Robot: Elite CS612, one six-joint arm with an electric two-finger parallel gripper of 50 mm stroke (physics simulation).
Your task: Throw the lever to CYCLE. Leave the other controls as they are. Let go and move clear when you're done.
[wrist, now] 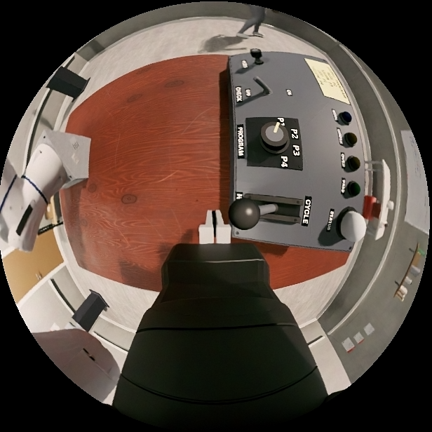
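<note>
The lever [245, 213] has a dark ball knob and a grey shaft that rises from a slot in the grey control panel [320, 195]. The knob leans toward the panel's left edge, away from the CYCLE label [306, 211] at the slot's right end. The label at the slot's other end is mostly hidden behind the knob. My gripper [213, 218] is shut and empty. Its fingertips are just left of the knob in the wrist view, with a small gap between them in the picture.
The panel also bears a program dial [274, 136] pointing at P1, a small toggle [256, 56], several dark round buttons or lamps [353, 163], a white status dome [352, 226] and a yellow note [328, 81]. A white robot arm [42, 172] with a grey box-shaped base stands at the left.
</note>
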